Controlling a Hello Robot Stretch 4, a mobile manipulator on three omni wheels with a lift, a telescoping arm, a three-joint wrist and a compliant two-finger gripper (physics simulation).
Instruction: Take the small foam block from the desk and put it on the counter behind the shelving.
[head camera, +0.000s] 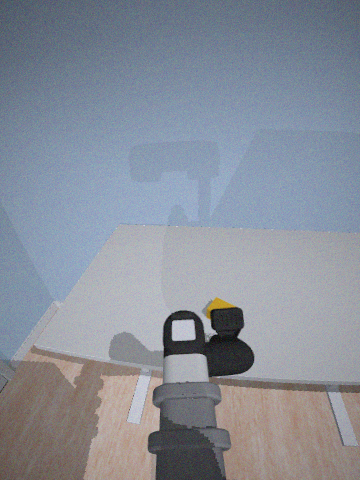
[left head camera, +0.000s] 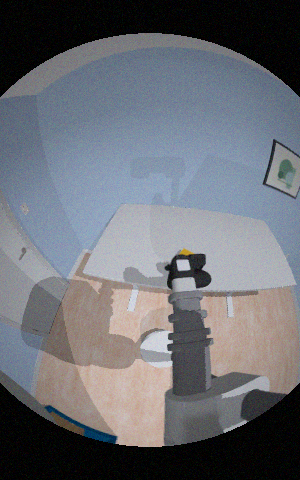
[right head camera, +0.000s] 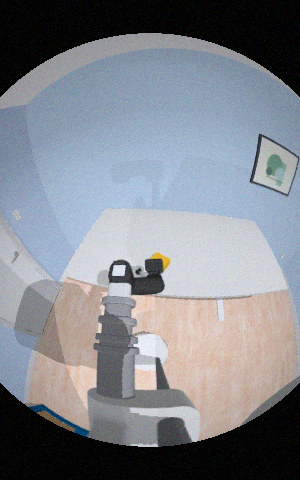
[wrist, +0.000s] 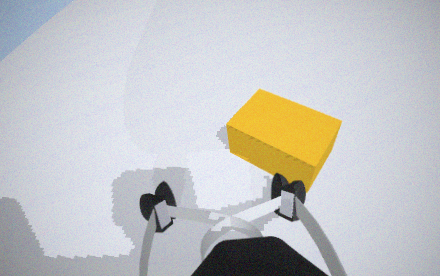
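Pixels of known places: gripper, fingertip midpoint: (wrist: 217, 194); robot's base, link origin: (left head camera: 160, 347) (right head camera: 147, 350).
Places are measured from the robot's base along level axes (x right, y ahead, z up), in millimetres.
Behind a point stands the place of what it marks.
The small foam block (head camera: 217, 305) @(y 535, x 103, z 968 mm) (left head camera: 186, 252) @(y 534, x 116, z 968 mm) (right head camera: 162, 260) @(y 505, x 133, z 967 mm) (wrist: 285, 127) @(y 513, x 121, z 968 mm) is yellow and lies flat on the white desk (head camera: 290, 280) @(y 665, x 416, z 923 mm) (left head camera: 235, 245) @(y 610, x 517, z 922 mm) (right head camera: 215, 245) @(y 634, x 514, z 922 mm) (wrist: 390, 210) @(y 443, x 210, z 923 mm). In the head camera view the gripper's dark wrist parts hide some of it. My gripper (wrist: 217, 194) @(y 472, x 53, z 926 mm) is open and empty, with its two fingertips well apart over the desk. In the wrist view the block is beyond the fingertips and to the right; the right fingertip overlaps its near lower corner. Whether they touch I cannot tell. The counter and the shelving do not show.
A blue wall stands behind the desk, with a framed picture (left head camera: 286, 172) @(y 936, x 1174, z 1507 mm) (right head camera: 274, 167) @(y 939, x 1154, z 1509 mm) at the right. A light door (left head camera: 15, 285) @(y 266, x -1388, z 750 mm) (right head camera: 22, 280) @(y 431, x -1360, z 630 mm) is at the left. Part of a blue bin (left head camera: 102, 435) shows low at the left. Desk legs (head camera: 140, 397) (right head camera: 220, 310) reach down at the front.
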